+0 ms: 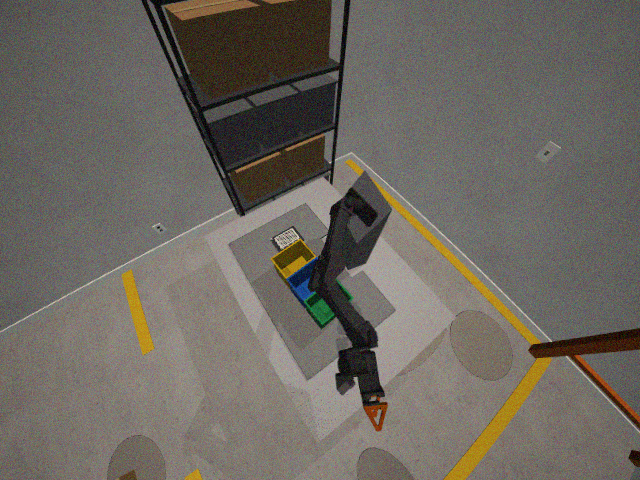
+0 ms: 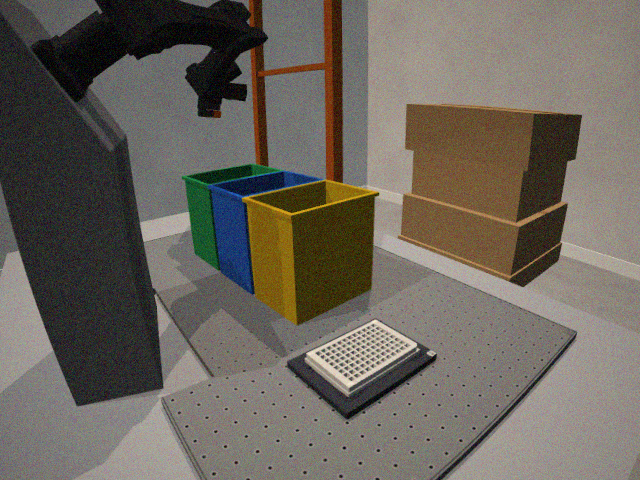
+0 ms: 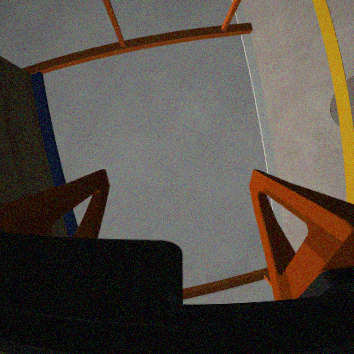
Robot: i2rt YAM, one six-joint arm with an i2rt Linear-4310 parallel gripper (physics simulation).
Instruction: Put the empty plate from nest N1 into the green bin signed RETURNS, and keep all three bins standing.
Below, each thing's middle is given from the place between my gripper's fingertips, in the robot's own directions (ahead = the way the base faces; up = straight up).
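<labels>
Green bin (image 2: 200,205): 250 mm below my hand, 190 mm behind it, 400 mm to the right of it. Yellow bin (image 2: 311,245), from my hand: 660 mm to the right, 210 mm behind, 250 mm below. Blue bin (image 2: 230,214), from my hand: far below, far to the right, a fair way behind. White plate (image 2: 352,362), from my hand: far behind, far to the right and far below.
</labels>
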